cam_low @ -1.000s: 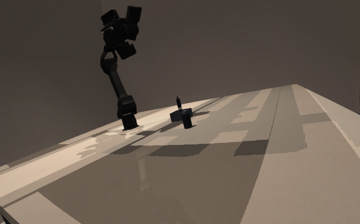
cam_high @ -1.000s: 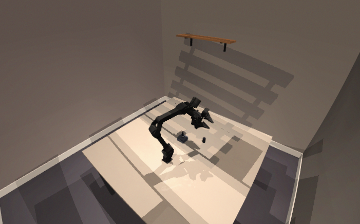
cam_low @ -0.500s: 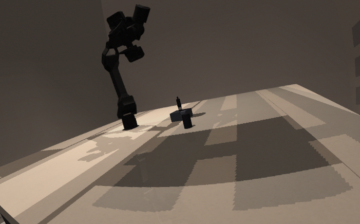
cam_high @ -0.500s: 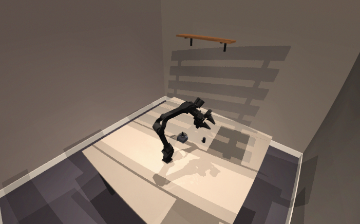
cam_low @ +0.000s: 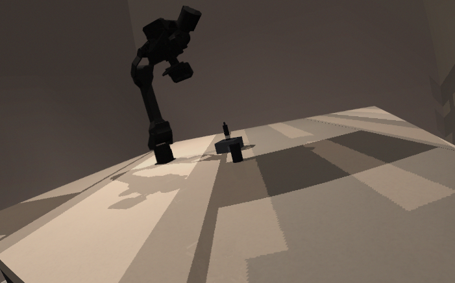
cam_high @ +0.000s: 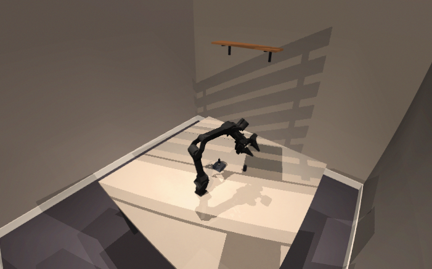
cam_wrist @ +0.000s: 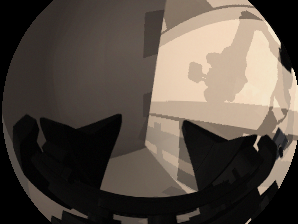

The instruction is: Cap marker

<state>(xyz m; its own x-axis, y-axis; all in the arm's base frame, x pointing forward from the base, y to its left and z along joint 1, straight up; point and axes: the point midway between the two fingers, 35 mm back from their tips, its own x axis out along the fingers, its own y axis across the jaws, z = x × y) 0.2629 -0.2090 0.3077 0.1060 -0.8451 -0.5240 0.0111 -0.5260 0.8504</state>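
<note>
Right now the black cap is 10 cm ahead of my gripper tip, 11 cm to the left of it and 27 cm below it. Round my gripper tip: grey holder block: 28 cm to the left, 27 cm below.
</note>
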